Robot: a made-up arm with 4 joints. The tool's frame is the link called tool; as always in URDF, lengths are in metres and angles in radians. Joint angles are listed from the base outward. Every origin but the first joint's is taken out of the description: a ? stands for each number. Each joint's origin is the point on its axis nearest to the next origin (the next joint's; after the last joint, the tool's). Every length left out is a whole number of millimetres.
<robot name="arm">
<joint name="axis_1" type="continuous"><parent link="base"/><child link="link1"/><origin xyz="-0.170 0.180 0.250" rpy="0.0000 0.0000 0.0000"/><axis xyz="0 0 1"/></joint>
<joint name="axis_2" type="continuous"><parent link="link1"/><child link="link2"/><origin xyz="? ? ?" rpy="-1.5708 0.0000 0.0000"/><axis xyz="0 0 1"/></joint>
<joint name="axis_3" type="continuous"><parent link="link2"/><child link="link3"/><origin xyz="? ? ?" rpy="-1.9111 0.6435 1.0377"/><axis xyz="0 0 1"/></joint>
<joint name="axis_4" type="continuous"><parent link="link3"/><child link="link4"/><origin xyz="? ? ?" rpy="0.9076 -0.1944 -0.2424"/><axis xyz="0 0 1"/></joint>
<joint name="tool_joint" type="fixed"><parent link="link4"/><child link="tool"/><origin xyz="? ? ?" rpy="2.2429 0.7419 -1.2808"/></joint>
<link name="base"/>
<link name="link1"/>
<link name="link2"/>
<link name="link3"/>
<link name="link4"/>
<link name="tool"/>
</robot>
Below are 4 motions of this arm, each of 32 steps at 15 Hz.
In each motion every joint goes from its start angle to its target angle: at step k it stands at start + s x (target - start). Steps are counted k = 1, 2, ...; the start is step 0. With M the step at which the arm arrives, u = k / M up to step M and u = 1 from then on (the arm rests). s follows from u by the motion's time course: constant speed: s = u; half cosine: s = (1 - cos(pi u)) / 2; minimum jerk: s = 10 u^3 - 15 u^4 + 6 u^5.
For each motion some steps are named. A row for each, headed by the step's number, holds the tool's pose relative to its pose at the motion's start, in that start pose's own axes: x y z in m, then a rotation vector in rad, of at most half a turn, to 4 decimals.
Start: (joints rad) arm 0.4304 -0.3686 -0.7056 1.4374
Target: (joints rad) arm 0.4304 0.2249 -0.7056 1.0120
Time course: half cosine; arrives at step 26
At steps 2, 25, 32:
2: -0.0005 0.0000 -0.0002 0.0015 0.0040 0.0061
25: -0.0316 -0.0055 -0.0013 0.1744 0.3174 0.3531
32: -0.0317 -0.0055 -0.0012 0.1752 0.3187 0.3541

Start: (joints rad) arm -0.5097 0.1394 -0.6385 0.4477
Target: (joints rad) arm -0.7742 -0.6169 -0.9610 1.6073
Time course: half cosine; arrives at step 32
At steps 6, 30, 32:
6: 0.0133 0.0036 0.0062 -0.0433 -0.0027 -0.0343
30: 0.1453 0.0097 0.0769 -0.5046 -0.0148 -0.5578
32: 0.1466 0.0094 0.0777 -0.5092 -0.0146 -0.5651

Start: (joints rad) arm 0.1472 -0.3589 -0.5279 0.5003
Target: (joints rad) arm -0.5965 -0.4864 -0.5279 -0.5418
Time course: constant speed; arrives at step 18
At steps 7, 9, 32:
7: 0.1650 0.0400 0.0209 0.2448 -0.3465 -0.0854
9: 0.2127 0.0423 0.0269 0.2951 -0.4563 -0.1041
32: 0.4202 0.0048 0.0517 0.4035 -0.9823 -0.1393

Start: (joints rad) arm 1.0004 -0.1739 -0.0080 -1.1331
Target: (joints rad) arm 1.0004 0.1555 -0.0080 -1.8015
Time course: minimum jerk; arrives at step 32
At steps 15, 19, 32:
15: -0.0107 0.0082 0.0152 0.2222 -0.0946 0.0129
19: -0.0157 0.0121 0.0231 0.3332 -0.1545 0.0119
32: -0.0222 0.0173 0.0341 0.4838 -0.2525 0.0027

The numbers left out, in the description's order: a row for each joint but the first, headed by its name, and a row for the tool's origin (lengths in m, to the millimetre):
axis_2: -0.260 0.443 0.000
axis_3: 0.026 0.128 0.000
axis_4: -0.103 -0.086 0.000
tool: -0.022 -0.030 0.000

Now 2 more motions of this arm.
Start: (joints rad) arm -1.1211 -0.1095 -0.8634 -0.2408
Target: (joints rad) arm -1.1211 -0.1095 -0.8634 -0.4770
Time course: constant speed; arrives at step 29
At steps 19, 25, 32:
19: -0.0036 -0.0006 0.0045 0.1046 -0.0893 0.0710
25: -0.0048 -0.0010 0.0058 0.1376 -0.1175 0.0935
32: -0.0056 -0.0012 0.0067 0.1596 -0.1363 0.1084

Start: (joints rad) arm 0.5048 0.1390 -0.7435 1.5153
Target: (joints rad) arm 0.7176 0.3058 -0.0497 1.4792
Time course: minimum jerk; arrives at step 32
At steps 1, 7, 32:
1: 0.0000 0.0000 0.0000 -0.0001 0.0000 -0.0002
7: 0.0008 0.0043 -0.0096 -0.0227 0.0068 -0.0401
32: 0.0325 0.0304 -0.1517 -0.3301 0.0087 -0.5620

